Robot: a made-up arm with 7 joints.
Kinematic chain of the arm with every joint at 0, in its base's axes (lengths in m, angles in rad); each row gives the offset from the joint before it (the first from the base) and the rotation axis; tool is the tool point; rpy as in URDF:
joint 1: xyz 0 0 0.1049 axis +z
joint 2: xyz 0 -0.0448 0.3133 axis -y
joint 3: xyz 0 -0.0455 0.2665 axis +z
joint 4: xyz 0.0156 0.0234 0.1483 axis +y
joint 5: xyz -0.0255 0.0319 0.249 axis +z
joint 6: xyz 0 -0.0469 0.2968 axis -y
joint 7: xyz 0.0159 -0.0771 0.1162 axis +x
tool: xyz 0 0 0 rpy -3.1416 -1.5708 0
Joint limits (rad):
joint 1: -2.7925..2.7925
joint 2: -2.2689..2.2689
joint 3: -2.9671..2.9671
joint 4: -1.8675..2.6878
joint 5: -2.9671..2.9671
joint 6: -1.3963..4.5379
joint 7: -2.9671..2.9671
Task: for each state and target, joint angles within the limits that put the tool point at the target. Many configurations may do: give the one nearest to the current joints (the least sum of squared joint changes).
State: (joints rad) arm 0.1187 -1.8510 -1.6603 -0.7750 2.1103 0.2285 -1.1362
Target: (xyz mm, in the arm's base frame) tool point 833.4 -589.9 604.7
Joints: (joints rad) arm -0.7895 -1.3002 -1.5823 -0.5849 2.0254 0.3626 -1.1362
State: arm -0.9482 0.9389 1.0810 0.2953 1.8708 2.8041 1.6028
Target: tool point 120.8 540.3 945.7
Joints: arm -1.3117 0.8973 1.1439 0.6124 1.9089 2.8108 1.6028
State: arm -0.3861 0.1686 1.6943 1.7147 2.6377 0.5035 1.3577
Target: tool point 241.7 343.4 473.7
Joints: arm -0.3793 0.4509 1.1792 2.0714 2.3965 0.9804 1.3577
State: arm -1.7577 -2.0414 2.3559 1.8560 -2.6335 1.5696 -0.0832
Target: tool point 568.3 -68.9 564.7
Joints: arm -1.0193 -2.0444 1.7071 1.8302 -2.6581 1.4022 -0.0832
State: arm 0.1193 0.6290 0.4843 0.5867 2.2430 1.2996 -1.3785
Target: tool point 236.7 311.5 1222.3
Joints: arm 0.2042 0.1517 0.5856 0.7792 2.2934 1.1822 -1.3785
